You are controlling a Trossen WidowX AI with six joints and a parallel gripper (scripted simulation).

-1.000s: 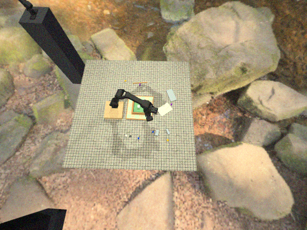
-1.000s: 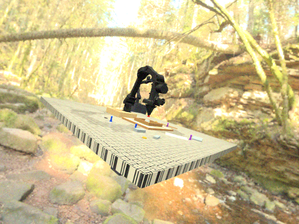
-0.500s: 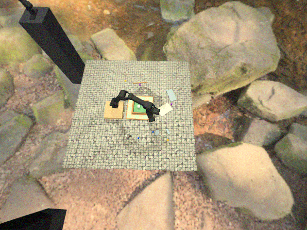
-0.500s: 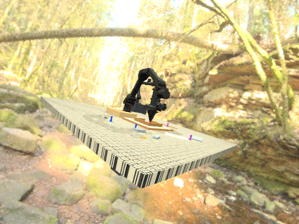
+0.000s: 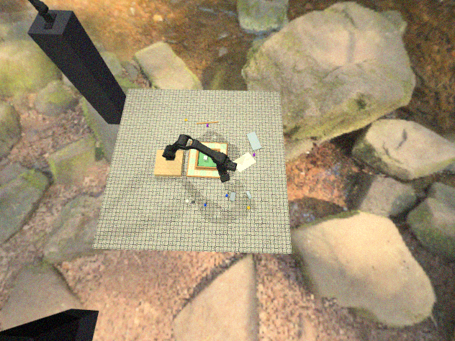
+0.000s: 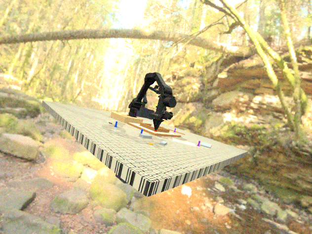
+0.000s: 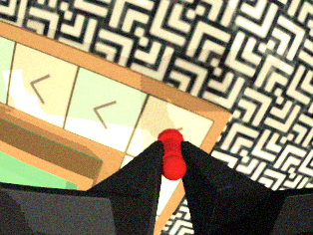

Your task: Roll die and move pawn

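The red pawn is 1 cm above my gripper tip. Also, from my gripper tip: grey-blue slab: 29 cm to the left, 23 cm ahead, 3 cm below; white card: 16 cm ahead, 11 cm to the left, 3 cm below; white die: 13 cm behind, 11 cm to the left.
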